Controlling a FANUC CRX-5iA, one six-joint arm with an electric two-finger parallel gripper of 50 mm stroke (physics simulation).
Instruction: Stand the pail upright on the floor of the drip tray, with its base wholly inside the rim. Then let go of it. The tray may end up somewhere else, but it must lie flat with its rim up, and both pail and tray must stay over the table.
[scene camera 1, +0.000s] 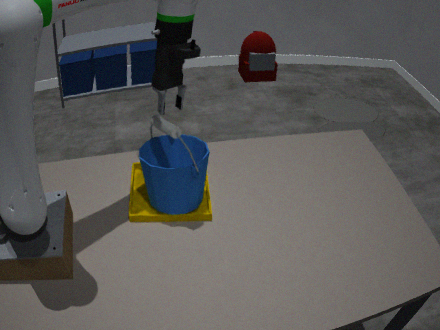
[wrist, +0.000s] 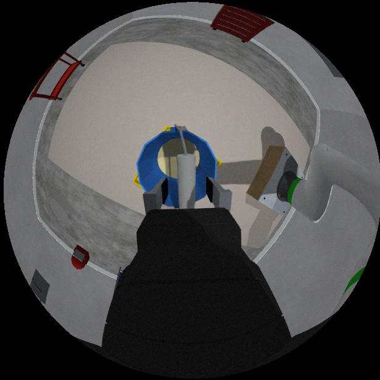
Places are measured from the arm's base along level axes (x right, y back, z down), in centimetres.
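Where they show: gripper, fingertip midpoint: (scene camera 1: 169, 110).
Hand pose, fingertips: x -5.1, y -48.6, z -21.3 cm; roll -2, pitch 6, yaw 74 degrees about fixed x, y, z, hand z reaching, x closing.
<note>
After its pixels a point has its place.
The blue pail (scene camera 1: 175, 182) @(z -4.5, x 3.4, y -46.7 cm) (wrist: 150, 156) stands upright within the yellow drip tray (scene camera 1: 170, 218) @(z 8.8, x 3.2, y -44.6 cm) (wrist: 136, 180). The tray lies flat on the table with its rim up. In the scene view the pail's base looks to be inside the rim, near the front side; the contact behind it is hidden. The pail's pale handle grip (scene camera 1: 166, 126) @(z -17.2, x -4.2, y -47.3 cm) (wrist: 186, 175) stands raised over the pail's mouth on its wire bail. My gripper (scene camera 1: 170, 103) @(z -21.3, x -5.1, y -48.6 cm) (wrist: 186, 185) is open and empty, above the handle grip in the scene view, with a gap between fingertips and grip.
The robot's base block (scene camera 1: 37, 267) @(z 4.0, x 13.6, y -0.6 cm) (wrist: 266, 172) stands on the table (scene camera 1: 300, 225) @(z 10.1, x 19.5, y -78.7 cm) (wrist: 150, 85) left of the tray in the scene view. Behind the table are a shelf with blue bins (scene camera 1: 111, 67) and a red object with a grey panel (scene camera 1: 257, 57) (wrist: 80, 257).
</note>
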